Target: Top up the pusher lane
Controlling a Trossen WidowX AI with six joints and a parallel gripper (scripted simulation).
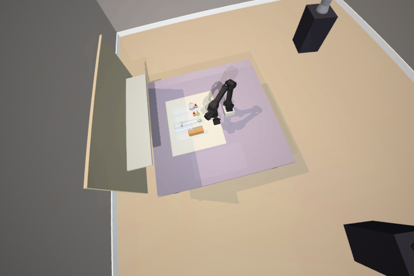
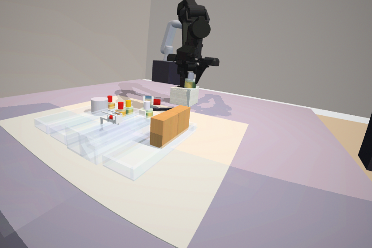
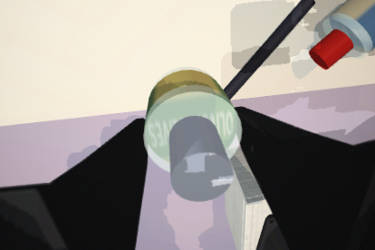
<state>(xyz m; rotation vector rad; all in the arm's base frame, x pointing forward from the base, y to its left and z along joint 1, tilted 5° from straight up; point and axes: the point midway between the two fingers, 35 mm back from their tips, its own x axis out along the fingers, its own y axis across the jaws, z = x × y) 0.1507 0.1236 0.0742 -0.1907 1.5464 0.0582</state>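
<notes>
Now: the black rod 10 mm ahead of my gripper tip, 80 mm to the right of it and 120 mm below it. Round my gripper tip: clear lane (310 mm ahead, 100 mm below); then grey cylinder (240 mm ahead, 210 mm to the right, 90 mm below).
</notes>
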